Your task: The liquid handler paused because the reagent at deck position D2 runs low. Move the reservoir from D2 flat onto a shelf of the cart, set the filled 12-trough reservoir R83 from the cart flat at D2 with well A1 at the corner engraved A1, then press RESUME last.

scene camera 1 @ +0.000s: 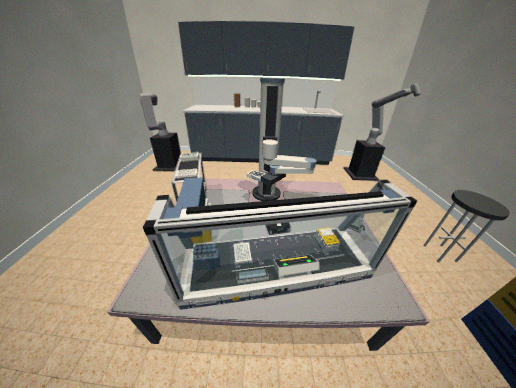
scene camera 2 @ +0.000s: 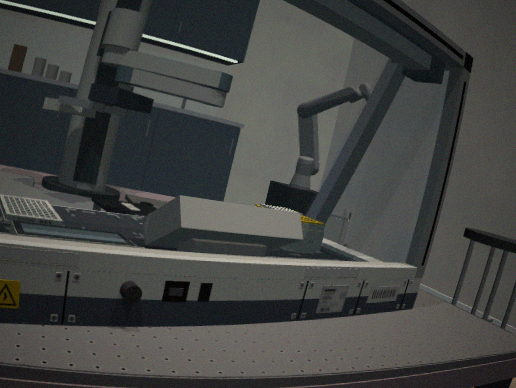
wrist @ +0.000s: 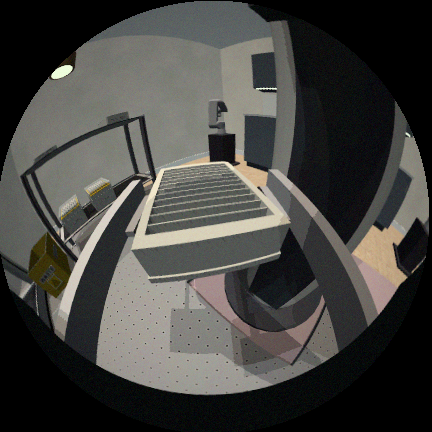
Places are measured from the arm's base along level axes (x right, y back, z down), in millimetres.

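Pixels of known places: gripper, between the fingertips: (scene camera 1: 256, 173) (wrist: 204, 182); arm's base, origin of its link: (scene camera 1: 266, 193) (wrist: 275, 280).
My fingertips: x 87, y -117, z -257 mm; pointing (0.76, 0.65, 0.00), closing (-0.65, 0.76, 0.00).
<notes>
For each thing: its top centre in the pictures, then the offset to it from my fingertips. "*": a spot on its surface instead.
- pale 12-trough reservoir, centre of its top: (wrist: 198, 178) (scene camera 2: 71, 100) (scene camera 1: 256, 173) dx +3, dy -3, dz -3 mm
- cart, a spot on its surface: (wrist: 148, 150) * dx +444, dy +104, dz +34 mm
- yellow waste box, centre of its top: (wrist: 36, 250) dx +357, dy -440, dz +109 mm
My gripper (scene camera 1: 266, 176) (scene camera 2: 82, 104) (wrist: 204, 182) is shut on a pale 12-trough reservoir (scene camera 1: 255, 174) (scene camera 2: 59, 105) (wrist: 212, 232), held about level above the perforated table behind the liquid handler. Its long troughs show between the fingers in the wrist view; no label or well mark on it is readable. The cart (wrist: 148, 150) stands at the left in the wrist view, with two yellow-edged racks on a shelf. The liquid handler deck (scene camera 1: 285, 246) lies in front of the arm. The engraving at D2 and the RESUME label cannot be read.
On the deck are a blue-grey rack (scene camera 1: 206, 254), a white plate (scene camera 1: 242, 252) (scene camera 2: 30, 207), a glassy tray (scene camera 1: 253, 274), a white device (scene camera 1: 297, 268) (scene camera 2: 240, 220) and a yellow rack (scene camera 1: 328, 238). A yellow waste box (wrist: 49, 265) stands left. The handler's frame surrounds the deck.
</notes>
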